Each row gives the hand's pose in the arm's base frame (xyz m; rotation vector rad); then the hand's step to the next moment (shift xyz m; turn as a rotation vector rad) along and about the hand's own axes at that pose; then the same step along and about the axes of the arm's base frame.
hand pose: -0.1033 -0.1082 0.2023 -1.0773 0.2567 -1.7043
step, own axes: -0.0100 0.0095 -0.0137 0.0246 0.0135 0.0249
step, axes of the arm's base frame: -0.0037 0.0001 -0.0191 0.0267 -0.0185 0.0188
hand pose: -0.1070 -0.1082 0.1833 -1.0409 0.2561 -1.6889
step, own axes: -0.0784 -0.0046 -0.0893 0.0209 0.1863 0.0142
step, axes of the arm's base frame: -0.0665 0.0408 -0.0898 0.1352 -0.0867 -0.0977
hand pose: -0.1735 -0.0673 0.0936 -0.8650 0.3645 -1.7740
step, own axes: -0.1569 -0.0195 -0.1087 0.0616 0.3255 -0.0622
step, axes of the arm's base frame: -0.0654 0.1329 -0.1220 0.1708 -0.1886 -0.2211
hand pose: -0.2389 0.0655 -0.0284 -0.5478 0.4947 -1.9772
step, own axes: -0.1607 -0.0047 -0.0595 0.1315 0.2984 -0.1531
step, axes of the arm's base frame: 0.0290 0.1525 -0.0727 0.0710 -0.2295 -0.2684
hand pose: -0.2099 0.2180 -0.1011 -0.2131 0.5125 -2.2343
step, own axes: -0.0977 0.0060 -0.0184 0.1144 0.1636 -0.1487
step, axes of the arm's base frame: 0.0622 0.0758 -0.0176 -0.0091 -0.1390 -0.2063
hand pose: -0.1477 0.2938 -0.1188 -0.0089 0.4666 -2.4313
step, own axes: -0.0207 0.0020 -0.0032 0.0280 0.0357 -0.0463
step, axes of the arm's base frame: 0.0171 0.0122 -0.0014 -0.0061 -0.0276 -0.0583
